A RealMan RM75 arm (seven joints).
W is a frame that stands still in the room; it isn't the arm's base.
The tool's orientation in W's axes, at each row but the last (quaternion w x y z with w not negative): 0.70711, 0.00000, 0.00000, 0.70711; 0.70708, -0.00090, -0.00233, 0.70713; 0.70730, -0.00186, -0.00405, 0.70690; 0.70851, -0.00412, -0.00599, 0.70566; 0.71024, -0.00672, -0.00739, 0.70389; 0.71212, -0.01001, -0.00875, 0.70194
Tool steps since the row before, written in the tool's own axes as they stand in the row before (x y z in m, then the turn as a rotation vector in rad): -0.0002, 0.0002, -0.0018, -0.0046, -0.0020, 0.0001; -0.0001, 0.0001, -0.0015, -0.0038, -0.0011, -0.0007; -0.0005, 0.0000, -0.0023, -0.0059, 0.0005, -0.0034; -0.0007, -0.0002, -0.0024, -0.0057, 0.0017, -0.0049; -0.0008, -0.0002, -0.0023, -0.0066, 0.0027, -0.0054; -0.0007, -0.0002, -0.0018, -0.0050, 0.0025, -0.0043
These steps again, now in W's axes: -0.0002, -0.0002, -0.0018, 0.0020, -0.0046, 0.0001; -0.0001, -0.0001, -0.0015, 0.0011, -0.0038, -0.0007; 0.0000, -0.0005, -0.0023, -0.0005, -0.0059, -0.0034; 0.0002, -0.0007, -0.0024, -0.0017, -0.0057, -0.0049; 0.0002, -0.0008, -0.0023, -0.0027, -0.0066, -0.0055; 0.0002, -0.0007, -0.0018, -0.0025, -0.0050, -0.0044
